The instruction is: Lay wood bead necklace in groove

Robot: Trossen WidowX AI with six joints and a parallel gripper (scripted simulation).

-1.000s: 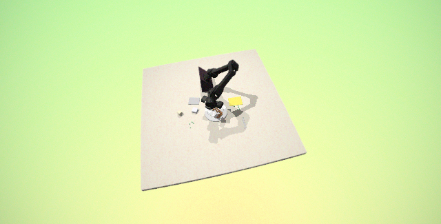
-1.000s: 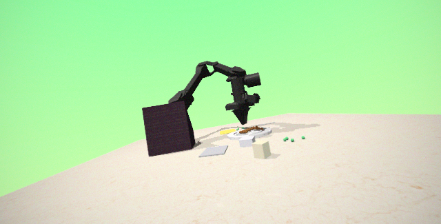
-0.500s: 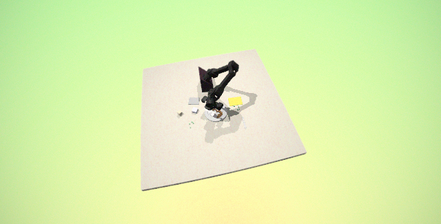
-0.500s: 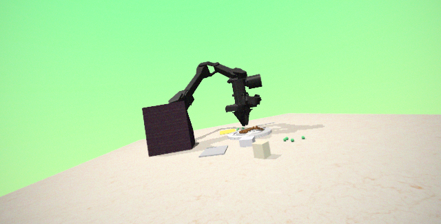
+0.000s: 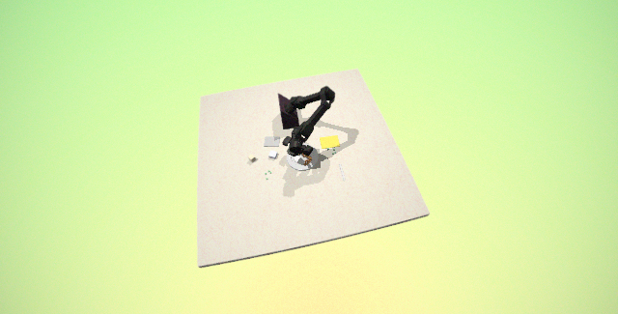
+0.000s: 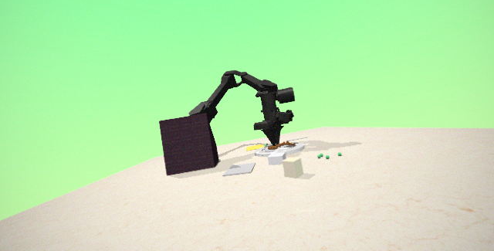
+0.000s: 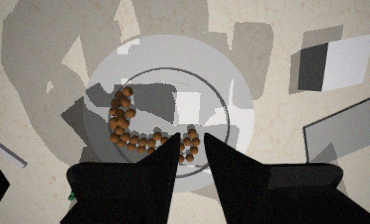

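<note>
Right now my gripper tip is 2 cm to the right of the round white bead board, 2 cm above it and 1 cm short of it. Also, from my gripper tip: thin white strip (25 cm to the left, 16 cm ahead, 3 cm below); then yellow card (22 cm to the left, 7 cm behind, 3 cm below); then grey flat plate (16 cm to the right, 14 cm behind, 3 cm below).
</note>
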